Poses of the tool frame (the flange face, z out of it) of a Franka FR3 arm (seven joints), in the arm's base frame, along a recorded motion.
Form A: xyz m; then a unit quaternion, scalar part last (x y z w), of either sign.
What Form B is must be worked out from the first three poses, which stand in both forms.
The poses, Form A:
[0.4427 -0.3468 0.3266 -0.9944 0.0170 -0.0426 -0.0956]
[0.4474 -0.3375 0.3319 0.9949 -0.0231 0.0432 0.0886]
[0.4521 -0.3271 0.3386 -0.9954 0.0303 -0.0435 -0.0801]
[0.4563 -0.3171 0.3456 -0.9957 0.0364 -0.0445 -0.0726]
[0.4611 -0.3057 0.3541 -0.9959 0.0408 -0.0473 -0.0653]
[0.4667 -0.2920 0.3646 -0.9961 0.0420 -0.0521 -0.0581]
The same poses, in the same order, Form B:
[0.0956 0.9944 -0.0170 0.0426 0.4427 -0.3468 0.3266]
[0.0886 0.9949 -0.0231 0.0432 0.4474 -0.3375 0.3319]
[0.0801 0.9954 -0.0303 0.0435 0.4521 -0.3271 0.3386]
[0.0726 0.9957 -0.0364 0.0445 0.4563 -0.3171 0.3456]
[0.0653 0.9959 -0.0408 0.0473 0.4611 -0.3057 0.3541]
[0.0581 0.9961 -0.0420 0.0521 0.4667 -0.2920 0.3646]

